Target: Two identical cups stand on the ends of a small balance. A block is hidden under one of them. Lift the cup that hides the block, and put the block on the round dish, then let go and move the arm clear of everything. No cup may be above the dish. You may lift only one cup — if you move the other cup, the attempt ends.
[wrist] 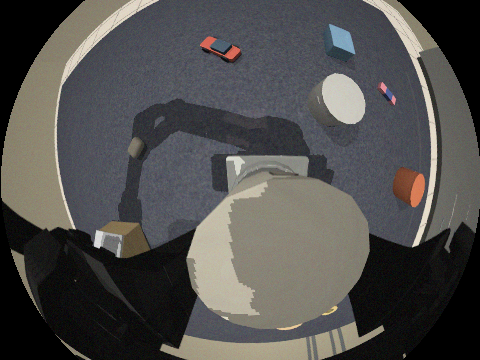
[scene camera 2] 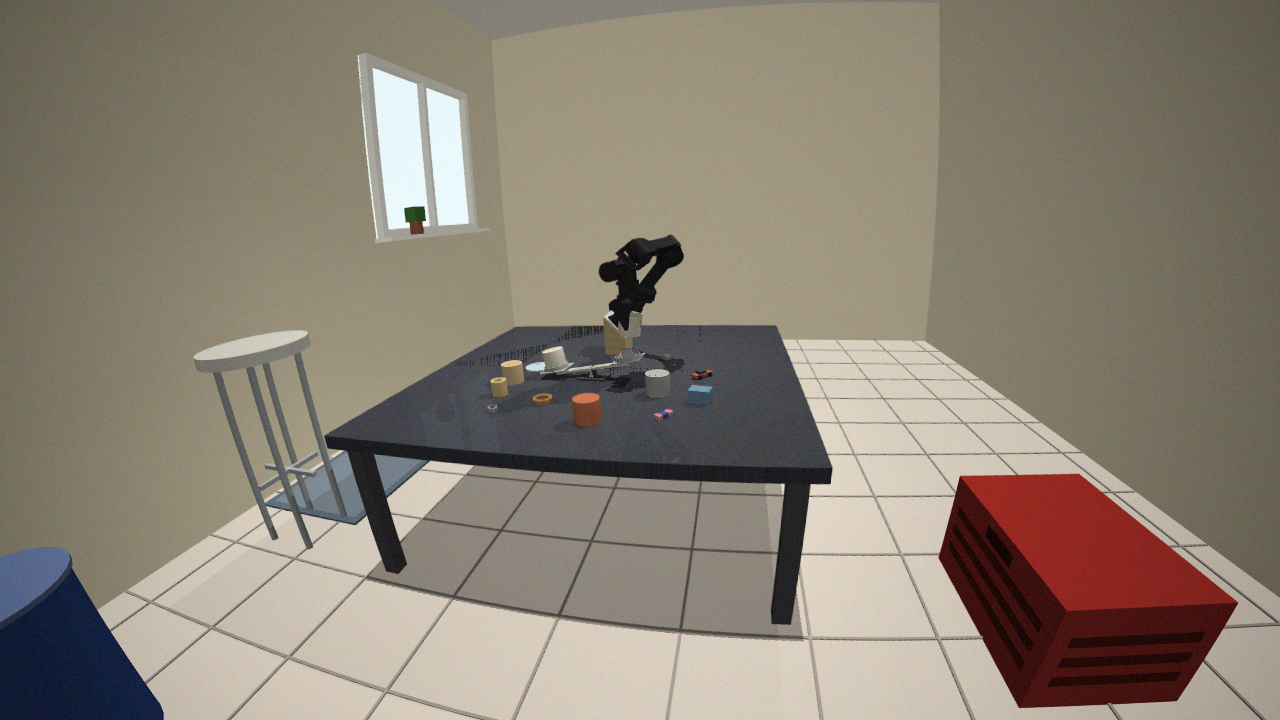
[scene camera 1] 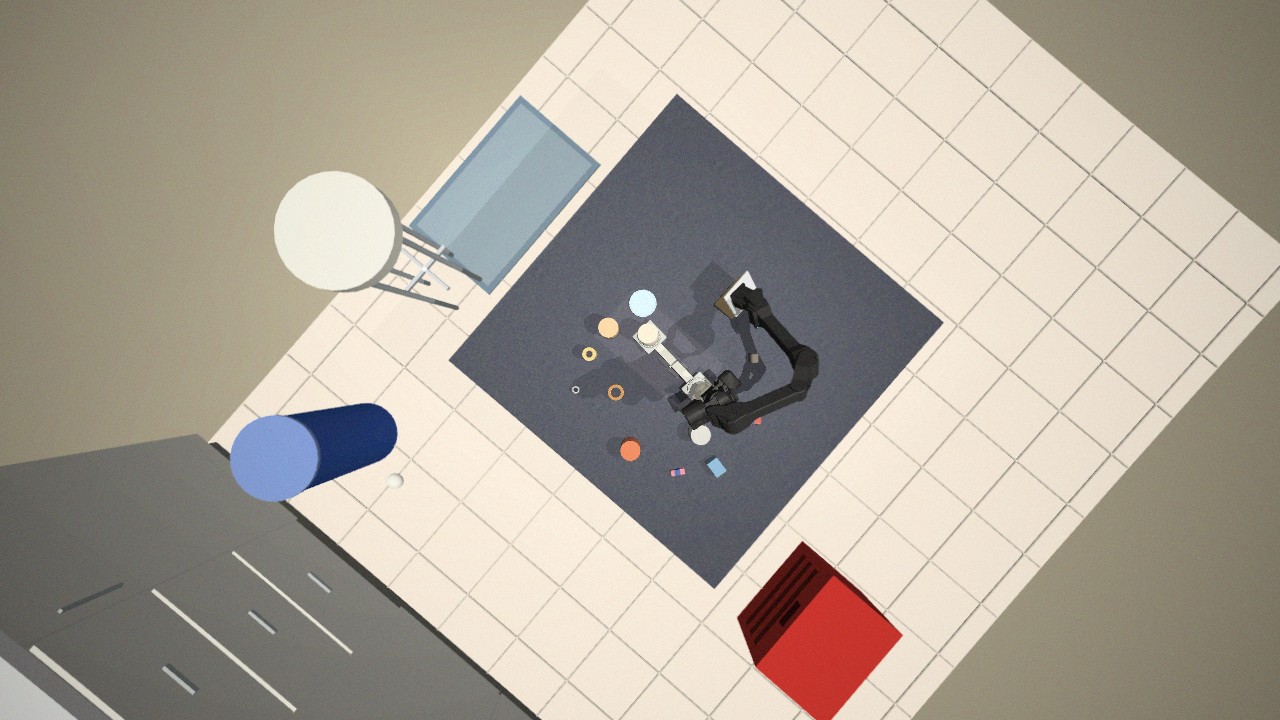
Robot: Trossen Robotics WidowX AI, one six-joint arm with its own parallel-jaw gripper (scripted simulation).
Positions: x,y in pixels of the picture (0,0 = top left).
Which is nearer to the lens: the cream cup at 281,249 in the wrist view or the blue block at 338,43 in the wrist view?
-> The cream cup.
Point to a balance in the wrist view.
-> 239,168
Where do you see an orange cylinder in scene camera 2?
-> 587,410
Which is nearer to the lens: the grey cylinder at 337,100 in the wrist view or the orange cylinder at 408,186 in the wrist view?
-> The grey cylinder.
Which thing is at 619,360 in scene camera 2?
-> A balance.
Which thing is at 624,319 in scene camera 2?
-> My gripper.
